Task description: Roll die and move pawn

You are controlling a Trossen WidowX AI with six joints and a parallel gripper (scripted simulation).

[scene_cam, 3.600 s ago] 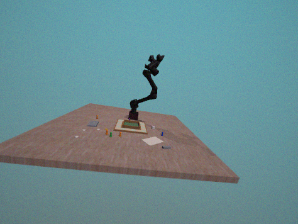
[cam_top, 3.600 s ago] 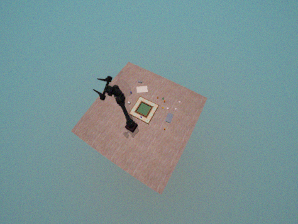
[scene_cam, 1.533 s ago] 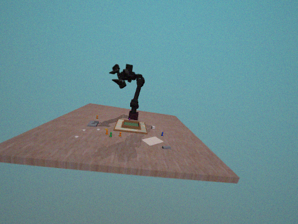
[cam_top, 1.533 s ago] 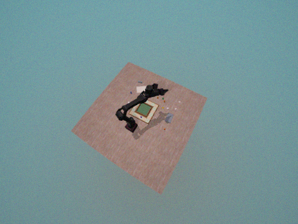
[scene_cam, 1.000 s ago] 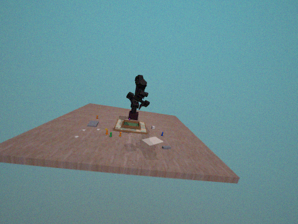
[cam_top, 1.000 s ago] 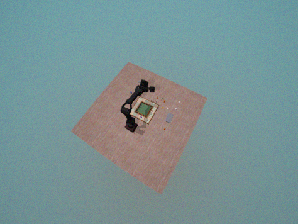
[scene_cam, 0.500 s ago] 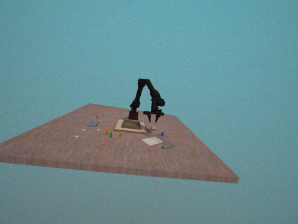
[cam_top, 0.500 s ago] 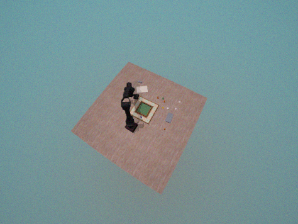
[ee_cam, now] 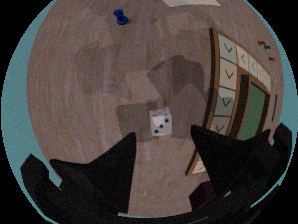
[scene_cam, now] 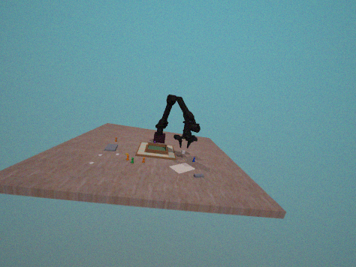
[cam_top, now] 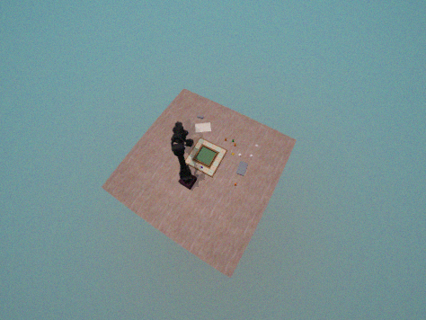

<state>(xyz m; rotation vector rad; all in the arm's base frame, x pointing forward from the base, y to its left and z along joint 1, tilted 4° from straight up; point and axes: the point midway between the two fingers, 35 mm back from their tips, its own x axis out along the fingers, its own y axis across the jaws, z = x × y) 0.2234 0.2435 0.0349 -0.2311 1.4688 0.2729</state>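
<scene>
The white die lies 4 cm below my gripper tip. Also, from my gripper tip: purple pawn (25 cm to the right, 6 cm behind, 2 cm below); then blue pawn (13 cm ahead, 8 cm to the left, 3 cm below); then green dice tray (21 cm to the right, 4 cm below, 4 cm ahead).
</scene>
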